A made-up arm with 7 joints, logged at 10 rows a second.
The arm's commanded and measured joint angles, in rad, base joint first. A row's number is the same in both.
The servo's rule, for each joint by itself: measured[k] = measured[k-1] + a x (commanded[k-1-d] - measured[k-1]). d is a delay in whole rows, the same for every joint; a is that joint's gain. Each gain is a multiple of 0.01, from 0.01 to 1. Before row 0 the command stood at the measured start. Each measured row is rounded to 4 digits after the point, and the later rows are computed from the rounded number. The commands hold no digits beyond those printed.
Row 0, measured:
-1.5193, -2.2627, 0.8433, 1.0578, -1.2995, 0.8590, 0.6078
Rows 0 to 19, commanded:
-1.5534, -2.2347, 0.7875, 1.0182, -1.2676, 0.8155, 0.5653
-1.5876, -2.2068, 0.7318, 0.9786, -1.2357, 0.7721, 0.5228
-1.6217, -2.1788, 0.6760, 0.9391, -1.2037, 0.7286, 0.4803
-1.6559, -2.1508, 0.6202, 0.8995, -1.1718, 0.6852, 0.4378
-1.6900, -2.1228, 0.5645, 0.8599, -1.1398, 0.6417, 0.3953
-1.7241, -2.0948, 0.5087, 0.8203, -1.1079, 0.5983, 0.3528
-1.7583, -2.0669, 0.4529, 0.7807, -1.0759, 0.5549, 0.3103
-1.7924, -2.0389, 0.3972, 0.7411, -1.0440, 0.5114, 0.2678
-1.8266, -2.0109, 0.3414, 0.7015, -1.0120, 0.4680, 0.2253
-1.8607, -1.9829, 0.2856, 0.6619, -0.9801, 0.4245, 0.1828
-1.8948, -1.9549, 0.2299, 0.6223, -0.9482, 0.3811, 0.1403
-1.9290, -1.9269, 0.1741, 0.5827, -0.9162, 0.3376, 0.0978
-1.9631, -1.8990, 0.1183, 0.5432, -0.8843, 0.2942, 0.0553
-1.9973, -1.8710, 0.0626, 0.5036, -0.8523, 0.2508, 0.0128
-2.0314, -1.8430, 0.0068, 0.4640, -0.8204, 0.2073, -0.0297
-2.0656, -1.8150, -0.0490, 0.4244, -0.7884, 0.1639, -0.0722
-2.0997, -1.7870, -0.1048, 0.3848, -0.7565, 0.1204, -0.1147
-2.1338, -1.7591, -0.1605, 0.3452, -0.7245, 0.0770, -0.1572
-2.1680, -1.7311, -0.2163, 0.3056, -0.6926, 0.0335, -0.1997
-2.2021, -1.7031, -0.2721, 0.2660, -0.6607, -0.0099, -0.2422
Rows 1 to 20, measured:
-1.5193, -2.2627, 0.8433, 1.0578, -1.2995, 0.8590, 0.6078
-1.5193, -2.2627, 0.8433, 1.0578, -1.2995, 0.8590, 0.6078
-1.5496, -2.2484, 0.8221, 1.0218, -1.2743, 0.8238, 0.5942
-1.5834, -2.2272, 0.7878, 0.9825, -1.2438, 0.7819, 0.5714
-1.6175, -2.2025, 0.7453, 0.9430, -1.2121, 0.7387, 0.5422
-1.6517, -2.1761, 0.6978, 0.9034, -1.1803, 0.6954, 0.5088
-1.6858, -2.1489, 0.6471, 0.8638, -1.1483, 0.6519, 0.4725
-1.7199, -2.1213, 0.5945, 0.8242, -1.1164, 0.6085, 0.4342
-1.7541, -2.0936, 0.5407, 0.7846, -1.0844, 0.5651, 0.3946
-1.7882, -2.0657, 0.4862, 0.7450, -1.0525, 0.5216, 0.3540
-1.8224, -2.0378, 0.4312, 0.7054, -1.0205, 0.4782, 0.3128
-1.8565, -2.0098, 0.3759, 0.6658, -0.9886, 0.4347, 0.2712
-1.8906, -1.9818, 0.3204, 0.6262, -0.9567, 0.3913, 0.2293
-1.9248, -1.9538, 0.2648, 0.5866, -0.9247, 0.3478, 0.1872
-1.9589, -1.9259, 0.2091, 0.5471, -0.8928, 0.3044, 0.1450
-1.9931, -1.8979, 0.1534, 0.5075, -0.8608, 0.2610, 0.1027
-2.0272, -1.8699, 0.0977, 0.4679, -0.8289, 0.2175, 0.0603
-2.0614, -1.8419, 0.0420, 0.4283, -0.7969, 0.1741, 0.0179
-2.0955, -1.8139, -0.0138, 0.3887, -0.7650, 0.1306, -0.0245
-2.1296, -1.7860, -0.0695, 0.3491, -0.7330, 0.0872, -0.0670
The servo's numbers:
d 2
a 0.89 0.51 0.38 0.91 0.79 0.81 0.32

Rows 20 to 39, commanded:
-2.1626, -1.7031, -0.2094, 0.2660, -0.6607, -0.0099, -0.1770
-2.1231, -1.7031, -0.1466, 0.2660, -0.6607, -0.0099, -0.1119
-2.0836, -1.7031, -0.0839, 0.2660, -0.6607, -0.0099, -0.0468
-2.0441, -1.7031, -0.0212, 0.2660, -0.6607, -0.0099, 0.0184
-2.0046, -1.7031, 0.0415, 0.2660, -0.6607, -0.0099, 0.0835
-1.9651, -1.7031, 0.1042, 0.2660, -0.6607, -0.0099, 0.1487
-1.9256, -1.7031, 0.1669, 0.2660, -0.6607, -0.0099, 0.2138
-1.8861, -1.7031, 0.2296, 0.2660, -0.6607, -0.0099, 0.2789
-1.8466, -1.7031, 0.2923, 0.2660, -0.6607, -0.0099, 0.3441
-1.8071, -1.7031, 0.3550, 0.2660, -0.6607, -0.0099, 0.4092
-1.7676, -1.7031, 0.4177, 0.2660, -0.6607, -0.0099, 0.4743
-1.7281, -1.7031, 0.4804, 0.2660, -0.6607, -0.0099, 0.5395
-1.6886, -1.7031, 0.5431, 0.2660, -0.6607, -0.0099, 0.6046
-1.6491, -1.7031, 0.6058, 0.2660, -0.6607, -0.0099, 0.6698
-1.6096, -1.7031, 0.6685, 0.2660, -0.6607, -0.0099, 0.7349
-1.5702, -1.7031, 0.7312, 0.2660, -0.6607, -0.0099, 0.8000
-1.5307, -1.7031, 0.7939, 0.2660, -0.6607, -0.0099, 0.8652
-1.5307, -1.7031, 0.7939, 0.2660, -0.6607, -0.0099, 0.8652
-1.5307, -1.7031, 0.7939, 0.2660, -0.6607, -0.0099, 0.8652
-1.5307, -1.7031, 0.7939, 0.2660, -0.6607, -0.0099, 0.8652
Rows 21 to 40, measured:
-2.1638, -1.7580, -0.1253, 0.3095, -0.7011, 0.0437, -0.1095
-2.1979, -1.7300, -0.1811, 0.2699, -0.6692, 0.0003, -0.1520
-2.1665, -1.7163, -0.1919, 0.2664, -0.6625, -0.0080, -0.1600
-2.1279, -1.7096, -0.1747, 0.2660, -0.6611, -0.0095, -0.1446
-2.0885, -1.7063, -0.1402, 0.2660, -0.6608, -0.0098, -0.1133
-2.0490, -1.7047, -0.0950, 0.2660, -0.6607, -0.0099, -0.0712
-2.0095, -1.7039, -0.0431, 0.2660, -0.6607, -0.0099, -0.0217
-1.9700, -1.7035, 0.0129, 0.2660, -0.6607, -0.0099, 0.0328
-1.9305, -1.7033, 0.0714, 0.2660, -0.6607, -0.0099, 0.0907
-1.8910, -1.7032, 0.1315, 0.2660, -0.6607, -0.0099, 0.1509
-1.8515, -1.7031, 0.1926, 0.2660, -0.6607, -0.0099, 0.2127
-1.8120, -1.7031, 0.2543, 0.2660, -0.6607, -0.0099, 0.2756
-1.7725, -1.7031, 0.3164, 0.2660, -0.6607, -0.0099, 0.3392
-1.7330, -1.7031, 0.3787, 0.2660, -0.6607, -0.0099, 0.4033
-1.6935, -1.7031, 0.4412, 0.2660, -0.6607, -0.0099, 0.4677
-1.6540, -1.7031, 0.5037, 0.2660, -0.6607, -0.0099, 0.5324
-1.6145, -1.7031, 0.5663, 0.2660, -0.6607, -0.0099, 0.5972
-1.5751, -1.7031, 0.6290, 0.2660, -0.6607, -0.0099, 0.6621
-1.5356, -1.7031, 0.6917, 0.2660, -0.6607, -0.0099, 0.7271
-1.5312, -1.7031, 0.7305, 0.2660, -0.6607, -0.0099, 0.7713

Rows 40 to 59, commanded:
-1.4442, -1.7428, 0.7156, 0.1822, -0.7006, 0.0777, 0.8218
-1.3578, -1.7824, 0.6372, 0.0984, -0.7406, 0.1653, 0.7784
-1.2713, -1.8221, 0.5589, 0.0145, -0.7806, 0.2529, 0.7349
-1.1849, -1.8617, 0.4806, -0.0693, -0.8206, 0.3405, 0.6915
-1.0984, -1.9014, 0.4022, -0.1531, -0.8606, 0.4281, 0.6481
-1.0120, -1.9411, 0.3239, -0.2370, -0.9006, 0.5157, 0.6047
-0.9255, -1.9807, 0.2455, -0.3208, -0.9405, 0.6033, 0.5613
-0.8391, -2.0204, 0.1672, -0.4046, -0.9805, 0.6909, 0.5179
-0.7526, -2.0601, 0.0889, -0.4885, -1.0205, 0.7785, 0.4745
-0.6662, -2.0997, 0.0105, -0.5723, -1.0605, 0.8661, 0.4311
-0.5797, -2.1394, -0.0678, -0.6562, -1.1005, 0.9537, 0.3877
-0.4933, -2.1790, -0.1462, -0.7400, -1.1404, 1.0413, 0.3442
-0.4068, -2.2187, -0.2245, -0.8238, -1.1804, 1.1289, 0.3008
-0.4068, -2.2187, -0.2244, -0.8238, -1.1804, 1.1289, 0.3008
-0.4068, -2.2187, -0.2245, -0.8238, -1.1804, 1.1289, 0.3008
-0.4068, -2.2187, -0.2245, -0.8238, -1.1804, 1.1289, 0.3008
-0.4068, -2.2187, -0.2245, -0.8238, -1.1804, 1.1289, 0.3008
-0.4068, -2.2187, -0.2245, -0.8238, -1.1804, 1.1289, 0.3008
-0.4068, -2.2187, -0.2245, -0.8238, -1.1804, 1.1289, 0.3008
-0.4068, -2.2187, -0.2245, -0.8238, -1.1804, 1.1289, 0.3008
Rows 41 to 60, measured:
-1.5308, -1.7031, 0.7546, 0.2660, -0.6607, -0.0099, 0.8013
-1.5307, -1.7031, 0.7695, 0.2660, -0.6607, -0.0099, 0.8217
-1.4537, -1.7233, 0.7490, 0.1897, -0.6922, 0.0611, 0.8217
-1.3683, -1.7534, 0.7065, 0.1066, -0.7304, 0.1455, 0.8078
-1.2820, -1.7884, 0.6504, 0.0228, -0.7701, 0.2325, 0.7845
-1.1956, -1.8258, 0.5859, -0.0610, -0.8100, 0.3200, 0.7547
-1.1091, -1.8644, 0.5161, -0.1448, -0.8500, 0.4076, 0.7206
-1.0227, -1.9035, 0.4431, -0.2287, -0.8900, 0.4952, 0.6835
-0.9362, -1.9429, 0.3680, -0.3125, -0.9299, 0.5828, 0.6444
-0.8498, -1.9824, 0.2917, -0.3963, -0.9699, 0.6704, 0.6039
-0.7633, -2.0220, 0.2146, -0.4802, -1.0099, 0.7580, 0.5625
-0.6769, -2.0616, 0.1370, -0.5640, -1.0499, 0.8456, 0.5205
-0.5904, -2.1013, 0.0592, -0.6479, -1.0899, 0.9332, 0.4780
-0.5040, -2.1409, -0.0189, -0.7317, -1.1298, 1.0208, 0.4352
-0.4175, -2.1806, -0.0970, -0.8155, -1.1698, 1.1084, 0.3922
-0.4080, -2.2000, -0.1454, -0.8231, -1.1782, 1.1250, 0.3630
-0.4069, -2.2095, -0.1755, -0.8237, -1.1799, 1.1282, 0.3431
-0.4068, -2.2142, -0.1941, -0.8238, -1.1803, 1.1288, 0.3296
-0.4068, -2.2165, -0.2057, -0.8238, -1.1804, 1.1289, 0.3204
-0.4068, -2.2176, -0.2128, -0.8238, -1.1804, 1.1289, 0.3141

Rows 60 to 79, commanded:
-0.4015, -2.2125, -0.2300, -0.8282, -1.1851, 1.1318, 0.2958
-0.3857, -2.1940, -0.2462, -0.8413, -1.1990, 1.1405, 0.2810
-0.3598, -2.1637, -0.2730, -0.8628, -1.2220, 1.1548, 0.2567
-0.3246, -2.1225, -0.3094, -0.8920, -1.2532, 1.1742, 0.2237
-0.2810, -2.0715, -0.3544, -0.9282, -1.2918, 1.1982, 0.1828
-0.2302, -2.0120, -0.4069, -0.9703, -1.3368, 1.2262, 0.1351
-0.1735, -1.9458, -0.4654, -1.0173, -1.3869, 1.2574, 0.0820
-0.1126, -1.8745, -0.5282, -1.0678, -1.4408, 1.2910, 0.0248
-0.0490, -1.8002, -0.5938, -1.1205, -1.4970, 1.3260, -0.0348
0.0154, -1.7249, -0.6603, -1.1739, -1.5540, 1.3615, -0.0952
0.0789, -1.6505, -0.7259, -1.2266, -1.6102, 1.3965, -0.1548
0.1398, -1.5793, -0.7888, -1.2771, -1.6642, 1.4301, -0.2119
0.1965, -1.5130, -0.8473, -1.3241, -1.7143, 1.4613, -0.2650
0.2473, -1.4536, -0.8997, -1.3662, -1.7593, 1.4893, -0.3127
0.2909, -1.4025, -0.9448, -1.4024, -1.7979, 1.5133, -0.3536
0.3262, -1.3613, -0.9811, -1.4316, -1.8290, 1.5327, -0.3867
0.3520, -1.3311, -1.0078, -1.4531, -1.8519, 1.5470, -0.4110
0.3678, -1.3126, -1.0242, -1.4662, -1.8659, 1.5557, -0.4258
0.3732, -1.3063, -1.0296, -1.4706, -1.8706, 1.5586, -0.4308
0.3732, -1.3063, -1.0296, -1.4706, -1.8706, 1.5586, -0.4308
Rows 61 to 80, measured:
-0.4068, -2.2182, -0.2172, -0.8238, -1.1804, 1.1289, 0.3098
-0.4068, -2.2185, -0.2200, -0.8238, -1.1804, 1.1289, 0.3069
-0.4021, -2.2154, -0.2238, -0.8278, -1.1841, 1.1312, 0.3033
-0.3875, -2.2045, -0.2323, -0.8401, -1.1959, 1.1387, 0.2962
-0.3628, -2.1837, -0.2478, -0.8608, -1.2165, 1.1517, 0.2836
-0.3288, -2.1525, -0.2712, -0.8892, -1.2455, 1.1699, 0.2644
-0.2863, -2.1112, -0.3028, -0.9247, -1.2821, 1.1928, 0.2383
-0.2364, -2.0606, -0.3424, -0.9662, -1.3253, 1.2199, 0.2053
-0.1804, -2.0021, -0.3891, -1.0127, -1.3740, 1.2503, 0.1658
-0.1201, -1.9370, -0.4420, -1.0628, -1.4268, 1.2833, 0.1207
-0.0568, -1.8672, -0.4997, -1.1153, -1.4823, 1.3179, 0.0709
0.0075, -1.7946, -0.5607, -1.1686, -1.5389, 1.3532, 0.0177
0.0710, -1.7211, -0.6235, -1.2214, -1.5952, 1.3883, -0.0375
0.1322, -1.6488, -0.6863, -1.2721, -1.6497, 1.4222, -0.0933
0.1894, -1.5795, -0.7475, -1.3194, -1.7007, 1.4539, -0.1482
0.2409, -1.5153, -0.8053, -1.3620, -1.7470, 1.4826, -0.2008
0.2854, -1.4578, -0.8583, -1.3988, -1.7872, 1.5075, -0.2497
0.3217, -1.4086, -0.9050, -1.4286, -1.8202, 1.5279, -0.2935
0.3487, -1.3691, -0.9441, -1.4509, -1.8452, 1.5434, -0.3311
0.3657, -1.3403, -0.9745, -1.4648, -1.8616, 1.5534, -0.3614

